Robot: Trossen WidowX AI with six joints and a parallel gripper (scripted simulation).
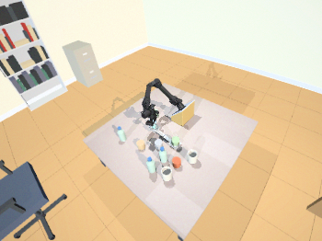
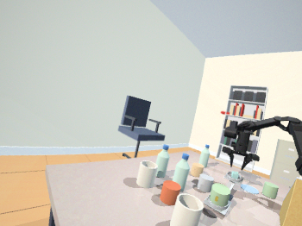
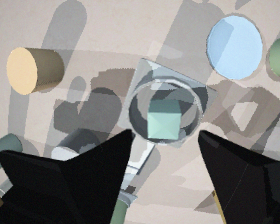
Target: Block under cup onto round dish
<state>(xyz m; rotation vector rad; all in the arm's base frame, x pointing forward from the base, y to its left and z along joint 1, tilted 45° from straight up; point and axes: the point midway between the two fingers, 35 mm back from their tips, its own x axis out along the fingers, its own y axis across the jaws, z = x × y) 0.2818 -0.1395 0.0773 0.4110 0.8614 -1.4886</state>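
My gripper tip is 40 mm above the block. Round my gripper tip: tan cup: 210 mm ahead, 90 mm below, 10 mm to the left; light blue round dish: 120 mm below, 110 mm to the right, 100 mm behind; grey cup: 130 mm ahead, 120 mm to the left, 90 mm below.
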